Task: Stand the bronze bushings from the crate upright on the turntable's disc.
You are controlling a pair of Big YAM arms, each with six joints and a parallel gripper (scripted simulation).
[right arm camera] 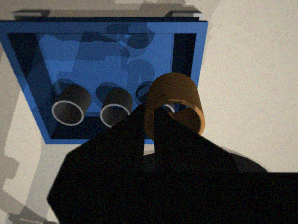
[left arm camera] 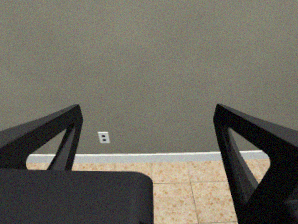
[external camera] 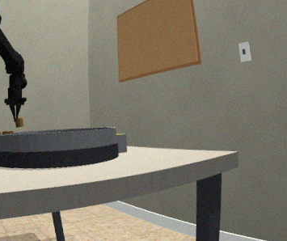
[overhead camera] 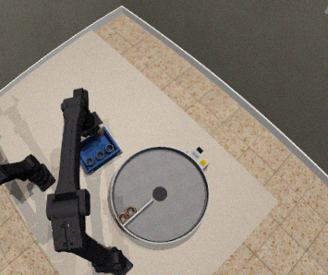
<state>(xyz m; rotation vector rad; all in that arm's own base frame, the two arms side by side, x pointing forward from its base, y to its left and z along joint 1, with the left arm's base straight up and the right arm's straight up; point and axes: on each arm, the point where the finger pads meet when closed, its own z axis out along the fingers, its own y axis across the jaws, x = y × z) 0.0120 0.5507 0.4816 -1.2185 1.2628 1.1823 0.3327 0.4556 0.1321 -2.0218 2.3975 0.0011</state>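
Observation:
Now: the blue crate 110 mm below my right hand, 50 mm behind it and 20 mm to the right of it. Round my right hand: turntable disc (380 mm to the right, 80 mm below, 10 mm ahead).

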